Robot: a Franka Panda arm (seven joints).
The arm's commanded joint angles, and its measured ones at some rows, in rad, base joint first. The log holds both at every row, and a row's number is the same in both.
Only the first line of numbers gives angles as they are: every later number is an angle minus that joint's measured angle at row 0.
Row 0, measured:
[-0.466 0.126 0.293 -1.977 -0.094 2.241 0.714]
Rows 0 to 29, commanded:
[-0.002 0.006 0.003 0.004 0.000 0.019 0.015]
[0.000 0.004 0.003 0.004 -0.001 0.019 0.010]
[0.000 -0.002 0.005 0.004 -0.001 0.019 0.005]
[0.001 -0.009 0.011 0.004 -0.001 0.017 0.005]
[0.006 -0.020 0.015 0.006 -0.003 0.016 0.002]
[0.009 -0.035 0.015 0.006 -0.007 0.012 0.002]
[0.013 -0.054 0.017 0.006 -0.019 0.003 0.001]
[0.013 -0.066 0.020 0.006 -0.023 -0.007 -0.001]
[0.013 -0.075 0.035 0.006 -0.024 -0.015 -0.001]
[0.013 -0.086 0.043 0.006 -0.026 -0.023 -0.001]
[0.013 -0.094 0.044 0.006 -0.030 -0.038 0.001]
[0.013 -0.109 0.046 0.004 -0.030 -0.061 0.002]
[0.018 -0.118 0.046 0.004 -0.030 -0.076 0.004]
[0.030 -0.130 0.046 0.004 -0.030 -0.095 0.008]
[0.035 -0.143 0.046 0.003 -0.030 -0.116 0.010]
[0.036 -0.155 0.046 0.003 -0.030 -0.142 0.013]
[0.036 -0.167 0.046 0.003 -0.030 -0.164 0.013]
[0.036 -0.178 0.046 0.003 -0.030 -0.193 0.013]
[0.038 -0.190 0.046 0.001 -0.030 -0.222 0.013]
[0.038 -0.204 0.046 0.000 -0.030 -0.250 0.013]
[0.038 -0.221 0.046 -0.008 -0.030 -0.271 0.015]
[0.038 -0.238 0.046 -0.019 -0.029 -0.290 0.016]
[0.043 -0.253 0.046 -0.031 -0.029 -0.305 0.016]
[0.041 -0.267 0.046 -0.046 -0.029 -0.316 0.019]
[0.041 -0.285 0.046 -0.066 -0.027 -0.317 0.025]
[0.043 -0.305 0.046 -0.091 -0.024 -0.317 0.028]
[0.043 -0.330 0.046 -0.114 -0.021 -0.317 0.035]
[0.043 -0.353 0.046 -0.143 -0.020 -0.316 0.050]
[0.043 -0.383 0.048 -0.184 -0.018 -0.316 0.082]
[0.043 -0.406 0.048 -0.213 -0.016 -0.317 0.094]
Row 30, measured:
[0.042 -0.308 0.042 -0.106 -0.013 -0.311 0.036]
